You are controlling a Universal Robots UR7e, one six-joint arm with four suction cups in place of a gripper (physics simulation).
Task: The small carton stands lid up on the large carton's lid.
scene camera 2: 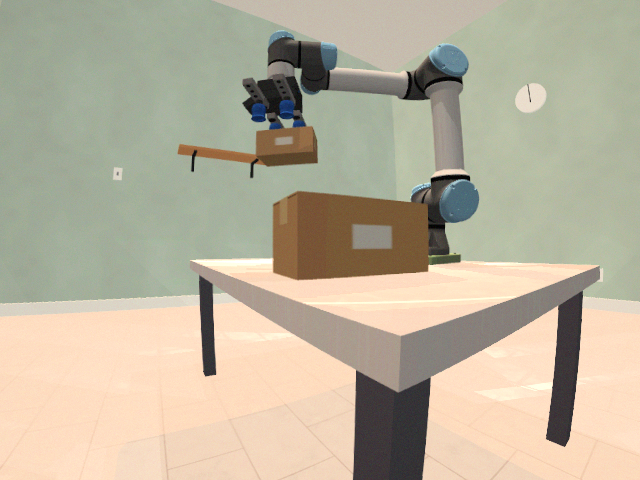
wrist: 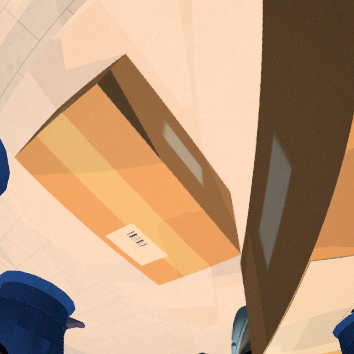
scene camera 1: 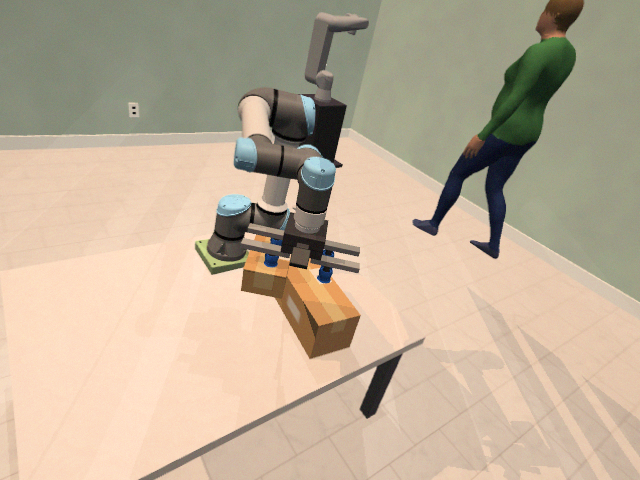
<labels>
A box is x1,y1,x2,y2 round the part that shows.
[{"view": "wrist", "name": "my suction head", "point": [41,308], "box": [0,139,353,353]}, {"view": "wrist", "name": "small carton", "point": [289,262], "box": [240,0,353,353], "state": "held by my suction head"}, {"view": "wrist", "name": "large carton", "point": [113,154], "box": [14,53,240,284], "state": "on the table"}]
</labels>
